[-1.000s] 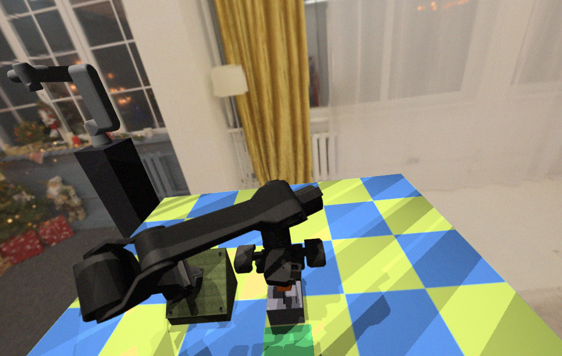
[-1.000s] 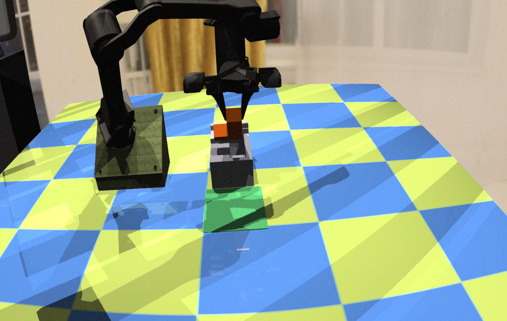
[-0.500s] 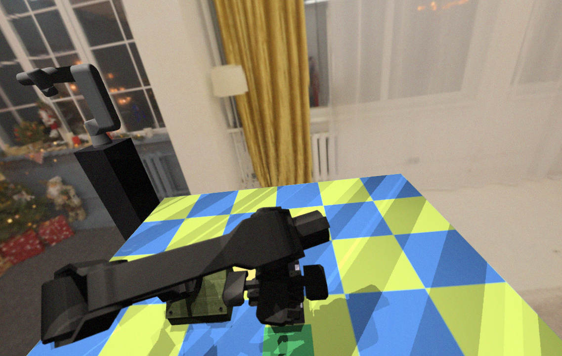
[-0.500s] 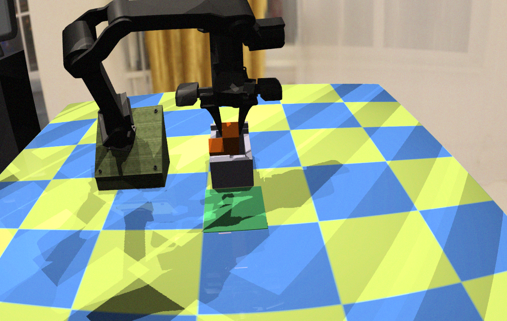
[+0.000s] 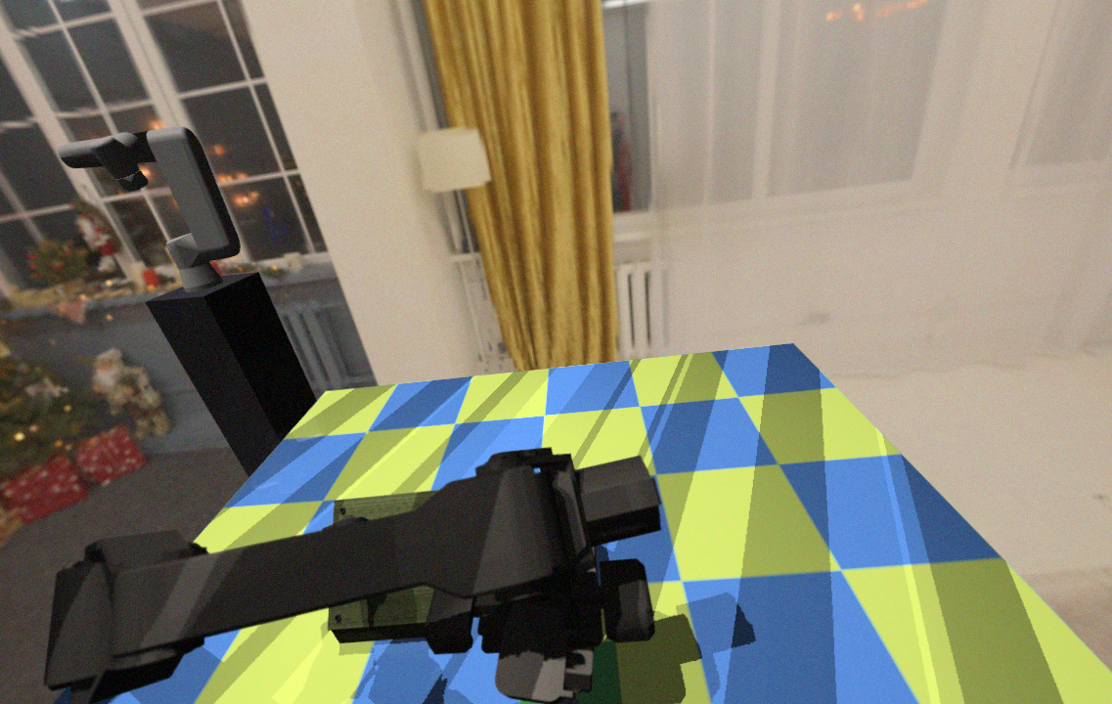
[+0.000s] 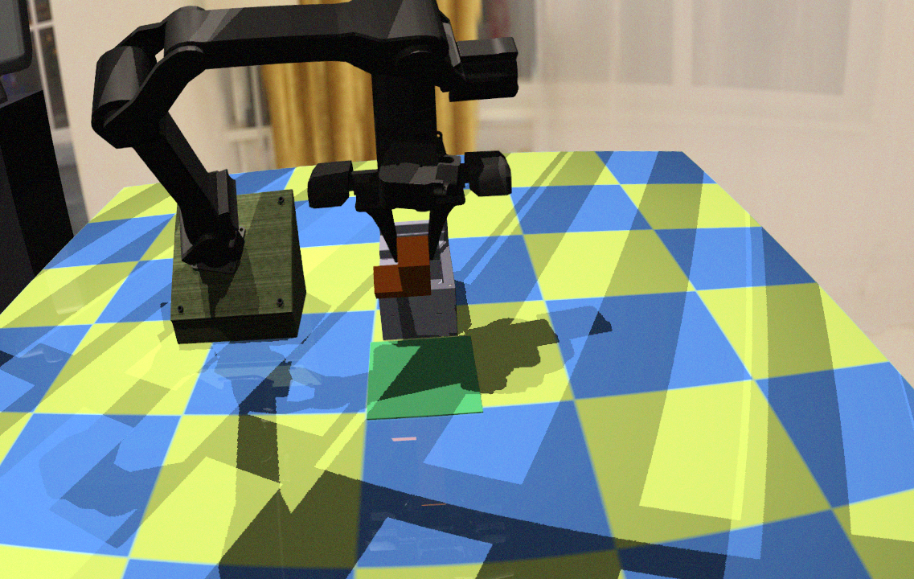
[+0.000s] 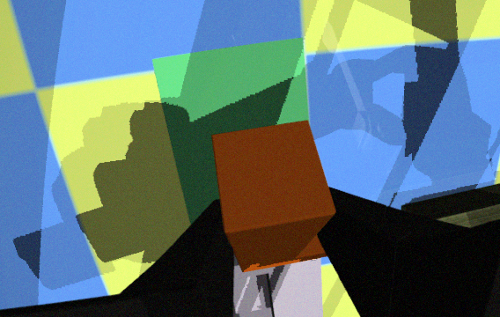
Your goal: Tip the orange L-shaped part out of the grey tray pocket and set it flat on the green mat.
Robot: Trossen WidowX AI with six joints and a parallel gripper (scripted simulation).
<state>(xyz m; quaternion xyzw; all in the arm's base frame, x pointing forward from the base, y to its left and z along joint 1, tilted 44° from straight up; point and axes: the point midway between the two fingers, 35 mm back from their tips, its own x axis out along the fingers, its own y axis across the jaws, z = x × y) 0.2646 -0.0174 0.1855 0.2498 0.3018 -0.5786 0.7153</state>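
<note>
The green mat is 16 cm below my gripper tip and 2 cm to the left of it. From my gripper tip the other things lie so: orange L-shaped part (3 cm to the left, 3 cm below, 2 cm behind).
</note>
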